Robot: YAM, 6 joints.
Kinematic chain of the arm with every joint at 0, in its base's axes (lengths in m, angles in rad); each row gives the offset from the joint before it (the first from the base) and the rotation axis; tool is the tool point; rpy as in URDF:
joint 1: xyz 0 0 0.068 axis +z
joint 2: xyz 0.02 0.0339 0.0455 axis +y
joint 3: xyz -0.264 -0.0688 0 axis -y
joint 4: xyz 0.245 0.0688 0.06 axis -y
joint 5: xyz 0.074 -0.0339 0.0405 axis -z
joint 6: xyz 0.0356 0 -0.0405 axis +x
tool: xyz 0 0 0 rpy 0 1.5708 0
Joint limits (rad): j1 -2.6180..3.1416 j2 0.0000..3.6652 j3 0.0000..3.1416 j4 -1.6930..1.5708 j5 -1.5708..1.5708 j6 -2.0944..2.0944
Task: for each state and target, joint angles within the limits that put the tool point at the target. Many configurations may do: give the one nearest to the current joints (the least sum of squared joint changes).
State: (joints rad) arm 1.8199 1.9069 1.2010 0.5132 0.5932 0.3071
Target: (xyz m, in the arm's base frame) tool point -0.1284 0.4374 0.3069
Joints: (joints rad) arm 1.8984 1.9077 1.4176 0.5538 0.5690 0.3071
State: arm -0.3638 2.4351 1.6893 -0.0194 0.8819 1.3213
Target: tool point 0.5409 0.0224 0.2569
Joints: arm 0.0903 2.2997 1.9538 0.0672 0.8376 1.3213
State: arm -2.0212 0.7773 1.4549 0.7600 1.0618 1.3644
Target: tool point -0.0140 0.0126 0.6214
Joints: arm -2.0866 0.8386 1.5642 0.7596 0.5430 1.3644
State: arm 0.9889 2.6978 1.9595 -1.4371 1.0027 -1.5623
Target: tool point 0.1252 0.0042 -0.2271
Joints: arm 0.2804 3.5678 1.5648 -1.3146 1.0349 -1.5623
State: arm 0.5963 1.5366 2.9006 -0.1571 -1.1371 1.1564
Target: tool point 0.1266 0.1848 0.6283
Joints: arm 0.8185 1.5736 2.4044 -0.4776 -1.2555 1.1564
